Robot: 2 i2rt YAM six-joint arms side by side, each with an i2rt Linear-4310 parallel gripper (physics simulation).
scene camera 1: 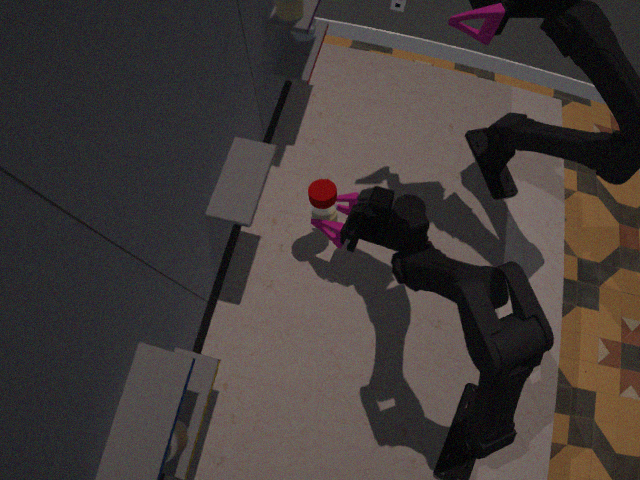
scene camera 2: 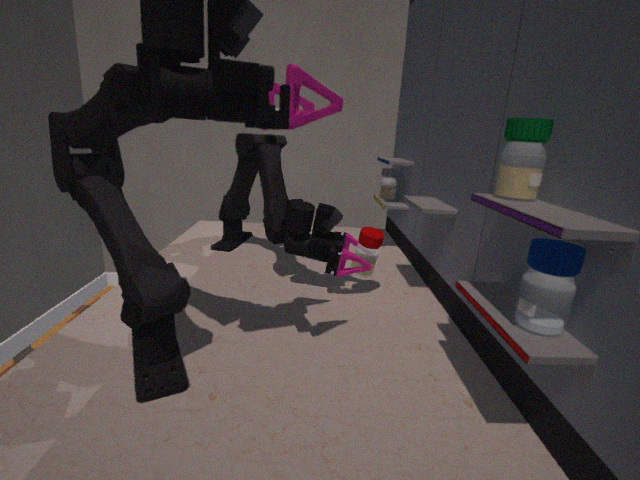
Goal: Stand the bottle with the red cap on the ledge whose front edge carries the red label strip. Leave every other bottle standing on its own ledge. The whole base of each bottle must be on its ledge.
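Seen in the pictures: left gripper, fingertip midpoint: [scene camera 1: 316,210] [scene camera 2: 371,261]; right gripper, fingertip midpoint: [scene camera 1: 440,0] [scene camera 2: 326,106]; left arm's base, origin of the base link: [scene camera 1: 465,433] [scene camera 2: 233,241]; right arm's base, origin of the base link: [scene camera 1: 490,163] [scene camera 2: 157,358].
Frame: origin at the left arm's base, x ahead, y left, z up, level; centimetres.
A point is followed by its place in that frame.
The red-capped bottle [scene camera 1: 322,193] @[x 46.3, y -28.9, z 16.3 cm] [scene camera 2: 371,237] @[x 46.6, y -32.3, z 15.6 cm] is low over the table, leaning slightly in scene camera 2, with its shadow beside it. My left gripper [scene camera 1: 325,210] @[x 47.1, y -28.4, z 8.6 cm] [scene camera 2: 363,254] @[x 47.1, y -28.4, z 8.6 cm] is shut on it from the side, below the cap. My right gripper [scene camera 2: 326,105] @[x 39.3, y -58.2, z 40.4 cm] is open and empty, high above the table; part of it also shows at the top right of scene camera 1. The red-strip ledge [scene camera 2: 563,351] @[x 68.9, y -70.7, z 15.8 cm] is the low one at the right of scene camera 2. A blue-capped bottle [scene camera 2: 547,294] @[x 67.0, y -68.2, z 21.2 cm] stands on it.
A purple-strip ledge [scene camera 2: 594,221] @[x 69.9, y -67.8, z 29.8 cm] with a green-capped bottle [scene camera 2: 522,165] @[x 65.1, y -58.2, z 34.5 cm] is above the red-strip ledge. A plain ledge [scene camera 1: 241,180] @[x 58.8, y -22.3, z 22.8 cm] [scene camera 2: 431,204] @[x 59.3, y -25.6, z 22.8 cm] sticks out from the wall. Blue-strip [scene camera 1: 139,403] @[x 52.9, y 14.4, z 29.8 cm] [scene camera 2: 400,161] @[x 52.8, y 7.6, z 29.8 cm] and yellow-strip ledges [scene camera 1: 199,369] @[x 51.5, y 8.9, z 15.8 cm] [scene camera 2: 397,205] @[x 53.5, y 7.7, z 15.8 cm] lie beyond, with another bottle [scene camera 2: 388,189] @[x 50.3, y 17.7, z 19.3 cm] between.
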